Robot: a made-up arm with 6 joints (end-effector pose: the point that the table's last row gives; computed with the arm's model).
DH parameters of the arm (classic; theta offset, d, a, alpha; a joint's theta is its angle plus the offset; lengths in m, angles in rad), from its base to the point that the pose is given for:
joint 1: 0 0.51 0.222 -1.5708
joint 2: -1.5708 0 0.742 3.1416
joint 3: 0 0 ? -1.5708
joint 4: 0 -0.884 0 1.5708
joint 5: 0 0 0 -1.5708
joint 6: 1.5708 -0.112 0 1.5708
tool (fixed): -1.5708 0 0 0
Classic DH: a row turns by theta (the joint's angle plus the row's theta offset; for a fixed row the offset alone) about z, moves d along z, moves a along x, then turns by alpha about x.
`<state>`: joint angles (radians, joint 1 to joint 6).
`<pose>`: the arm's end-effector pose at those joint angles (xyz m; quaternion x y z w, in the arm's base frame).
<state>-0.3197 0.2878 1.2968 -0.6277 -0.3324 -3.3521</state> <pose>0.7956 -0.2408 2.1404 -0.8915 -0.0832 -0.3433 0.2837</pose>
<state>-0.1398 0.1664 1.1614 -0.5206 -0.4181 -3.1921</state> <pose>0.7581 -0.0838 2.1467 -0.9311 -0.1092 -0.2852 0.1997</pose>
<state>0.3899 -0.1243 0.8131 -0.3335 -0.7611 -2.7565</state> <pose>0.5577 0.2565 2.0887 0.9460 0.2945 0.1226 0.0577</pose>
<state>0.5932 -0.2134 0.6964 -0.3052 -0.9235 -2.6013</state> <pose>0.4598 0.3424 2.0457 0.9000 0.3985 0.0756 0.1595</pose>
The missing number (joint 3, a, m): 0.182
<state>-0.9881 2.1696 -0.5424 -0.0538 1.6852 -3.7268</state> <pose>0.0858 -0.1410 -0.5376 -0.6610 0.5406 0.2964 0.4278</pose>
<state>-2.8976 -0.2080 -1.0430 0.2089 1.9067 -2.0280</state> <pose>-0.8185 -0.2264 0.7997 -0.0932 -0.7318 -0.4070 0.5386</pose>
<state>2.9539 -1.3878 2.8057 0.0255 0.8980 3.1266</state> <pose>0.7330 -0.1415 -0.3169 0.0691 0.8247 -0.0578 0.5583</pose>
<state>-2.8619 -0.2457 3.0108 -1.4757 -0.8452 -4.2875</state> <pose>0.8789 0.1657 0.9469 0.9219 -0.2645 -0.0808 0.2712</pose>
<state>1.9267 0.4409 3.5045 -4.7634 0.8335 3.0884</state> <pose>0.0730 -0.4340 1.0701 -0.3450 0.5555 -0.6485 0.3895</pose>
